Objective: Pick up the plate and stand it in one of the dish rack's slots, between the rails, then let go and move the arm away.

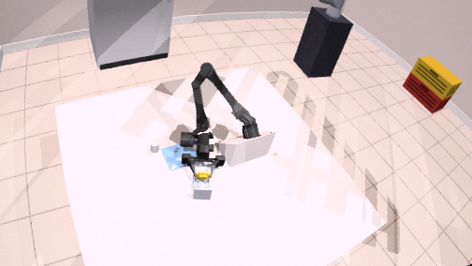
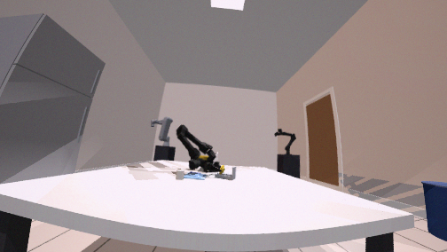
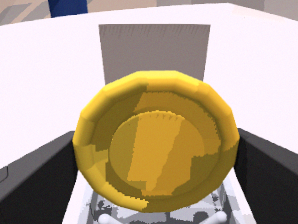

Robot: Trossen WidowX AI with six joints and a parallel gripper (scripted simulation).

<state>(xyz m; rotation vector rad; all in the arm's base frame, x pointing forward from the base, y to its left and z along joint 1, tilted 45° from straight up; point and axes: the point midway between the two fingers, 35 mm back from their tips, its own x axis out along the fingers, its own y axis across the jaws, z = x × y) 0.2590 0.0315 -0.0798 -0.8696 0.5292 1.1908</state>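
The grey dish rack lies 3 cm below my gripper tip, 2 cm to the left of it and 1 cm ahead of it. Round my gripper tip: light blue mat 17 cm to the right, 5 cm below, 5 cm ahead; yellow plate 1 cm to the right; blue utensil 21 cm to the right, 5 cm below, 5 cm behind.
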